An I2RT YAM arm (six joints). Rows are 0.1 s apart.
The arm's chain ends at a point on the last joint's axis. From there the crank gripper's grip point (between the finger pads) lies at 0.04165 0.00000 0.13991 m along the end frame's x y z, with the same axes.
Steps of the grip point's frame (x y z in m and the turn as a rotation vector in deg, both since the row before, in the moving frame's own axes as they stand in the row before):
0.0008, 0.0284, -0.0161, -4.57, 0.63, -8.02
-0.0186, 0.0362, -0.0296, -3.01, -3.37, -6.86
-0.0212, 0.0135, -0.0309, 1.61, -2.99, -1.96
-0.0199, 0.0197, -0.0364, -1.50, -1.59, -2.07
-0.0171, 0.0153, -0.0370, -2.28, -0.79, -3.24
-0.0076, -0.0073, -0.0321, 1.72, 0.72, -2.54
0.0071, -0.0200, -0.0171, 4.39, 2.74, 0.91
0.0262, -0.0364, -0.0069, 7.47, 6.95, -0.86
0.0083, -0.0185, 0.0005, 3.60, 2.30, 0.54
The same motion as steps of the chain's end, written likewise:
-0.0011, 0.0232, -0.0154, -4.57, 0.63, -8.02
-0.0105, 0.0333, -0.0317, -3.01, -3.37, -6.86
-0.0138, 0.0188, -0.0328, 1.61, -2.99, -1.96
-0.0160, 0.0175, -0.0375, -1.50, -1.59, -2.07
-0.0153, 0.0120, -0.0375, -2.28, -0.79, -3.24
-0.0092, -0.0012, -0.0315, 1.72, 0.72, -2.54
0.0004, -0.0101, -0.0146, 4.39, 2.74, 0.91
0.0098, -0.0178, 0.0004, 7.47, 6.95, -0.86
0.0027, -0.0102, 0.0025, 3.60, 2.30, 0.54

